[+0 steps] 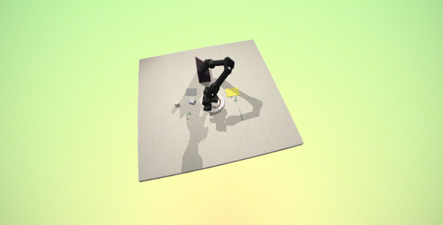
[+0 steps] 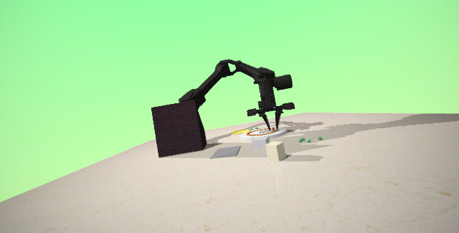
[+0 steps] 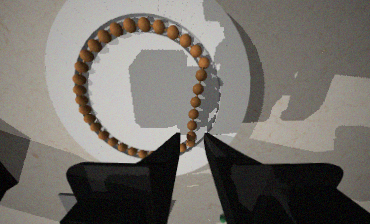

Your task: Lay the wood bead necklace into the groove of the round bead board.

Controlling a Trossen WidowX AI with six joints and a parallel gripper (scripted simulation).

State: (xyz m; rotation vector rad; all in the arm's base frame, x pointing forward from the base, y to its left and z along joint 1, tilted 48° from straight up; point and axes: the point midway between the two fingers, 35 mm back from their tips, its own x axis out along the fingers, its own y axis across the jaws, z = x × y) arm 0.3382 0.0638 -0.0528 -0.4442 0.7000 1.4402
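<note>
Now: gripper tip 40 mm to the right of the round white bead board, 40 mm past it and 10 mm above it. Round my gripper tip: cream cube 280 mm to the right, 70 mm behind; yellow card 230 mm to the left, 120 mm behind, 20 mm below; grey flat plate 200 mm behind, 140 mm to the right, 20 mm below.
</note>
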